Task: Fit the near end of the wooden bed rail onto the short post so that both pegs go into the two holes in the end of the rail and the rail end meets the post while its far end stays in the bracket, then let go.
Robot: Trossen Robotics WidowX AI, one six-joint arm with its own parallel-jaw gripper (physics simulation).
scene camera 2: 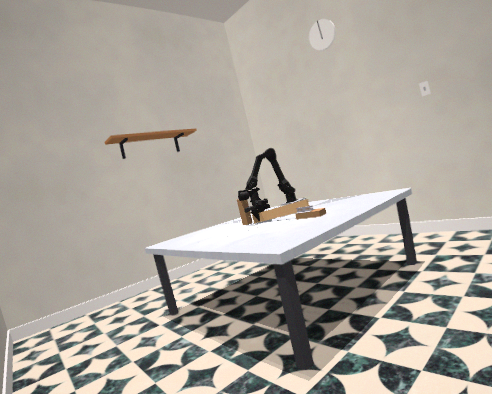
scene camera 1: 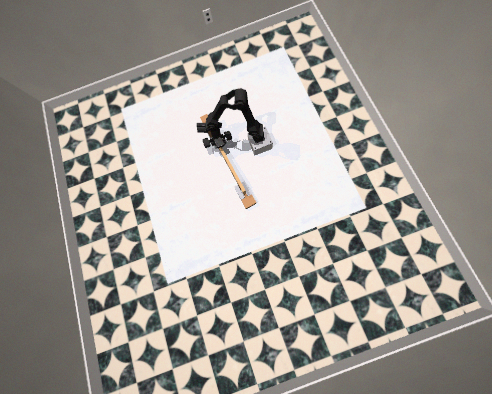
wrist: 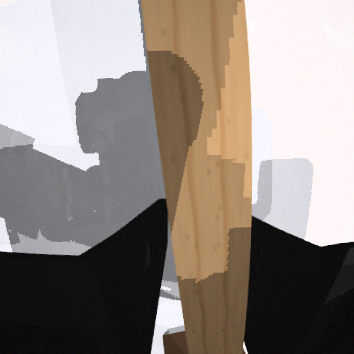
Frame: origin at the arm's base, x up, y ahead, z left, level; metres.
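Seen in the pictures: gripper, between the fingertips: [scene camera 2: 260,220] [wrist: 187,206]; arm's base, origin of its link: [scene camera 2: 291,201] [scene camera 1: 258,137].
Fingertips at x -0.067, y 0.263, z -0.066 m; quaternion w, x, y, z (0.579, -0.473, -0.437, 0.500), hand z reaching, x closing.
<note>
Pixels of each thing's top centre, then the offset from my fingertips to it. "pt": a spot on its surface instead. Level surfaces: height alone.
- short wooden post, a spot on its surface: [scene camera 1: 204,118] pt dx +0.167, dy +0.019, dz -0.125 m
- wooden block, centre of its top: [scene camera 2: 309,210] [scene camera 1: 245,194] dx +0.023, dy -0.055, dz +0.378 m
- white table, height of its surface: dx -0.012 m
The wooden bed rail [scene camera 1: 231,168] [scene camera 2: 283,211] [wrist: 207,125] lies lengthwise over the table. My gripper [scene camera 1: 218,142] [scene camera 2: 257,212] [wrist: 187,206] is shut on the rail close to its near end, with one black finger on each side. The short wooden post [scene camera 1: 204,118] [scene camera 2: 243,212] stands upright just beyond that end; a dark brown piece, likely the post [wrist: 174,344], shows at the bottom of the wrist view. The rail's far end is at the pale bracket by a wooden block [scene camera 1: 248,201] [scene camera 2: 311,214]. The pegs and holes are hidden, and contact between rail end and post cannot be told.
The arm's grey base [scene camera 1: 262,144] stands on the white table [scene camera 1: 300,190] [scene camera 2: 225,246], beside the rail. The arm arches over from the base to the post end. A wooden wall shelf [scene camera 2: 152,136] and a round clock [scene camera 2: 321,34] are on the walls, away from the table.
</note>
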